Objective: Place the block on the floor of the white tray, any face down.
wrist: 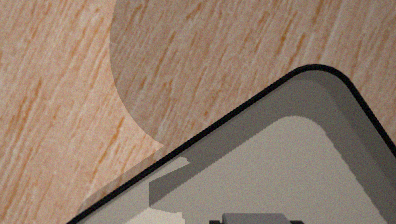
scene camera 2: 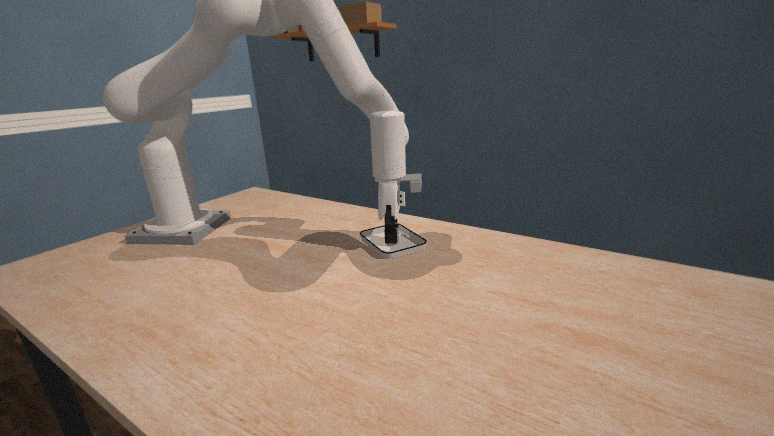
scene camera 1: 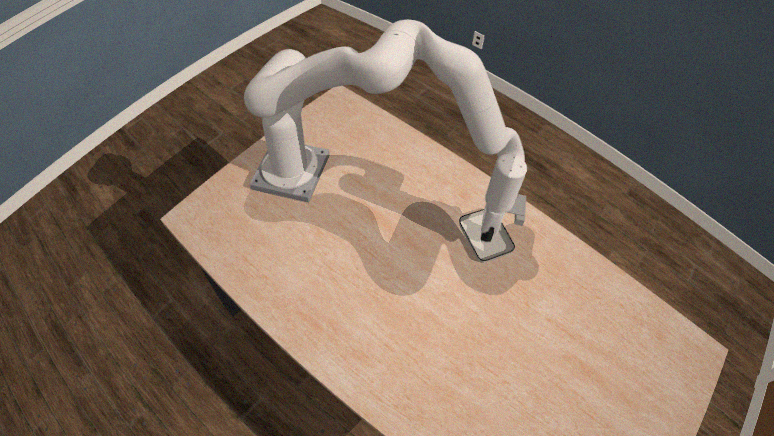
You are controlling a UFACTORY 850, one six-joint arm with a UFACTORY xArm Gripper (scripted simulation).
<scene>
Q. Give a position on a white tray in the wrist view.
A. At 309,140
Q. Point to a white tray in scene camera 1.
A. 501,244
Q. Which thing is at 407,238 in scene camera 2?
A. A white tray.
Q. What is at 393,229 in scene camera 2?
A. The gripper.
</scene>
